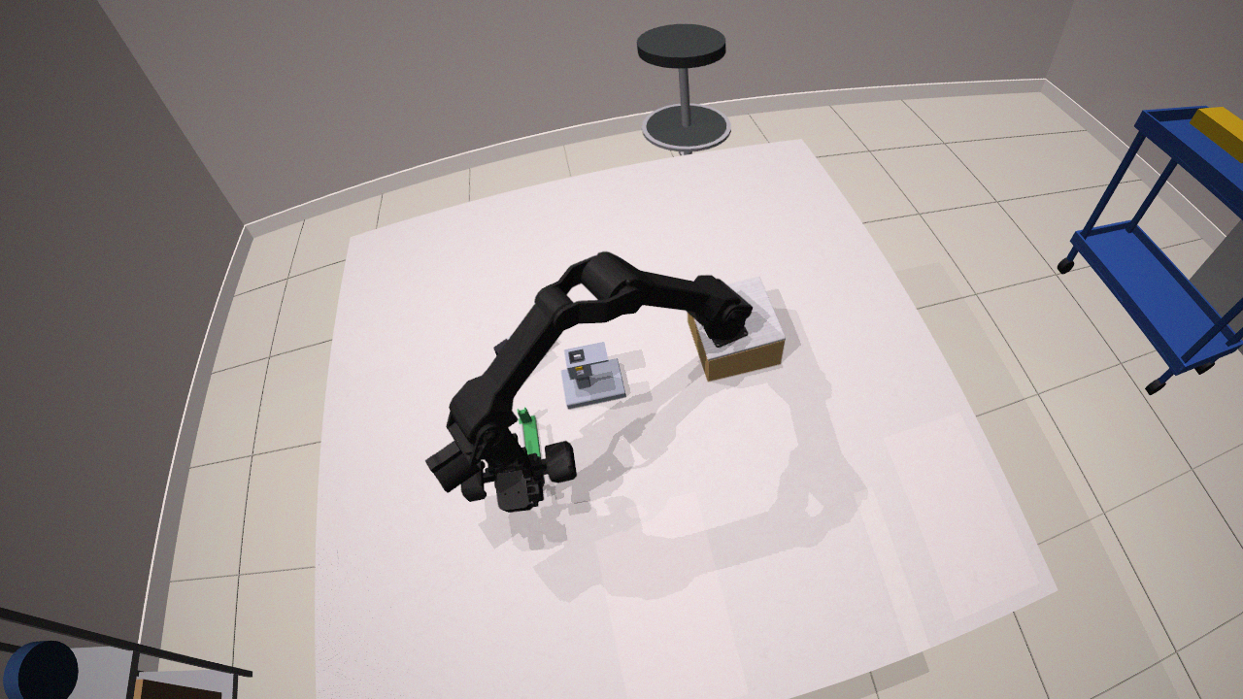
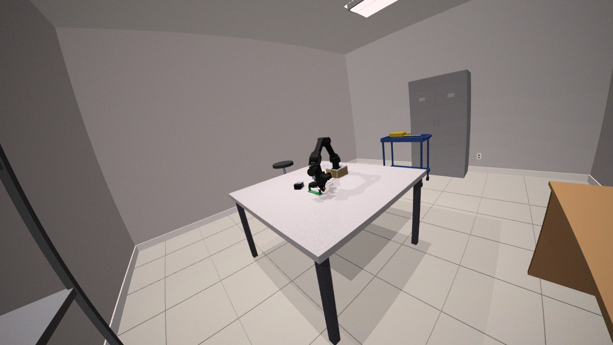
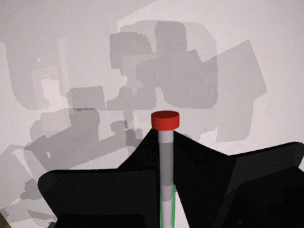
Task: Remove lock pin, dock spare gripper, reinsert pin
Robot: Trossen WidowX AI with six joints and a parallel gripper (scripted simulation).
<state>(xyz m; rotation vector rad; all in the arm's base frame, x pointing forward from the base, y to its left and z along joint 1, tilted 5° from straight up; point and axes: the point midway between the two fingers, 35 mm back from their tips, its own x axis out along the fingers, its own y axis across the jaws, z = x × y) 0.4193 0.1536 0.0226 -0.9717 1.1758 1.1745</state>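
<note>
The green pin rest lies 2 cm behind my gripper tip, 10 cm to the right of it and 1 cm below it. Round my gripper tip: spare gripper: 7 cm behind, 32 cm to the right, 1 cm below; grey mount: 16 cm behind, 19 cm to the right, 2 cm above.
</note>
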